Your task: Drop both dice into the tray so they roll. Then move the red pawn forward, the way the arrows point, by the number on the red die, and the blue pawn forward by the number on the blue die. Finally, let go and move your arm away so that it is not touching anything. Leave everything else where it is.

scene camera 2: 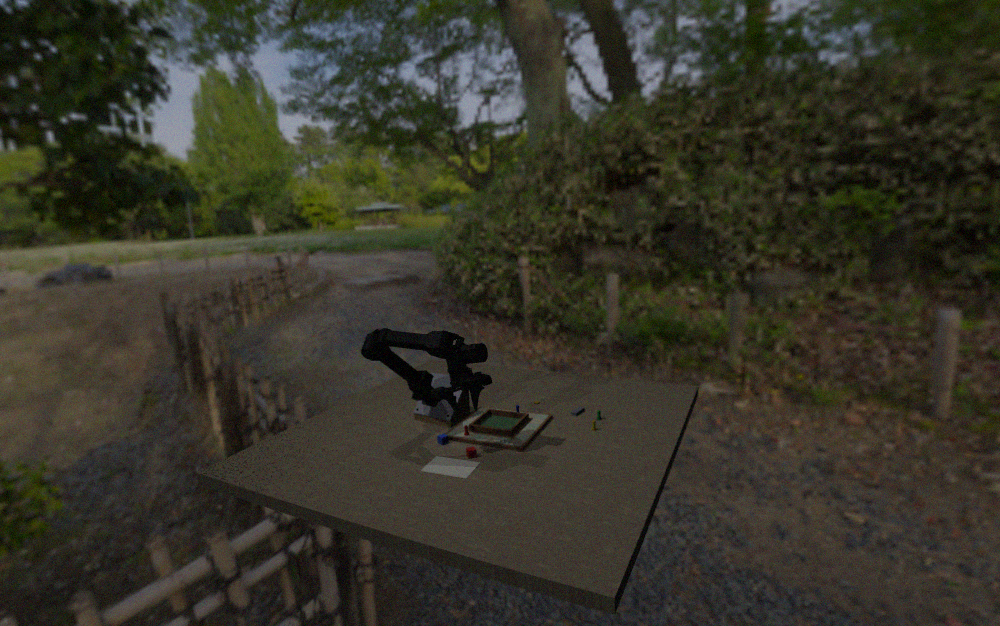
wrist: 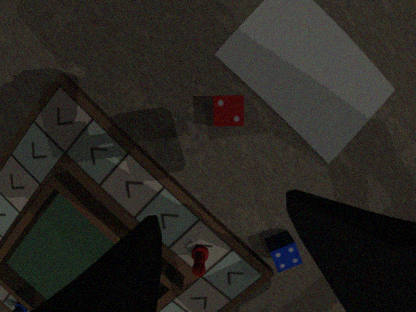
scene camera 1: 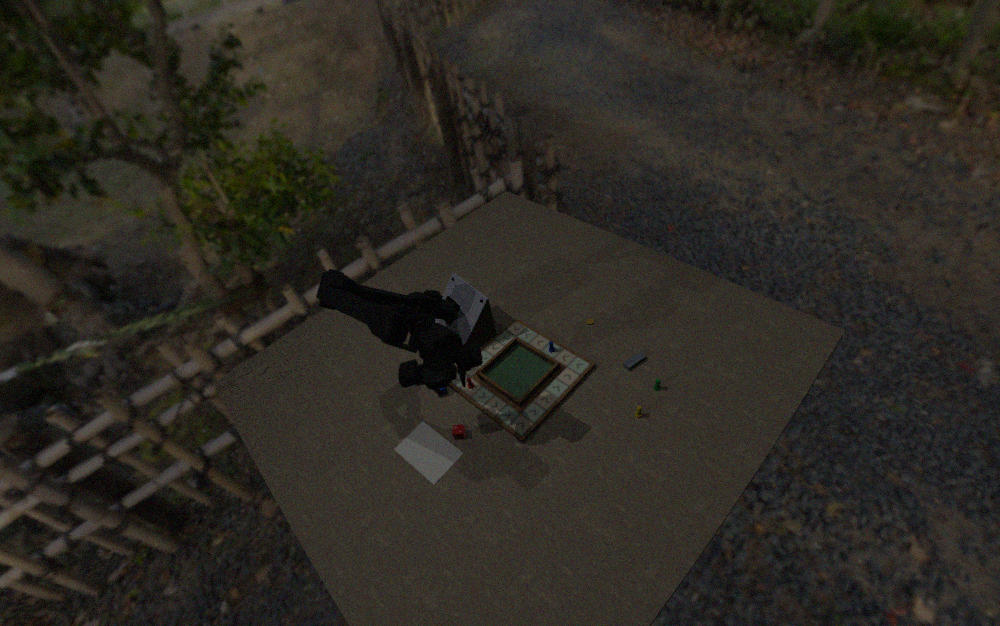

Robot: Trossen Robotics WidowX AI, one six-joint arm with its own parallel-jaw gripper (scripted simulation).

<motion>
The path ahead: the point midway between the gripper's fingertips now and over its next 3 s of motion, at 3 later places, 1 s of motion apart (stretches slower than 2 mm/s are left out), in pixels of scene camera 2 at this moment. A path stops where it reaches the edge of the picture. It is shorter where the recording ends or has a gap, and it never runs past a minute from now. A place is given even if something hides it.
My gripper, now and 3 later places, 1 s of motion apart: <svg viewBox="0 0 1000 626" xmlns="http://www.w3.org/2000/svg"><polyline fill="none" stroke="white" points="467,413 470,444 471,453 468,421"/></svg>
</motion>
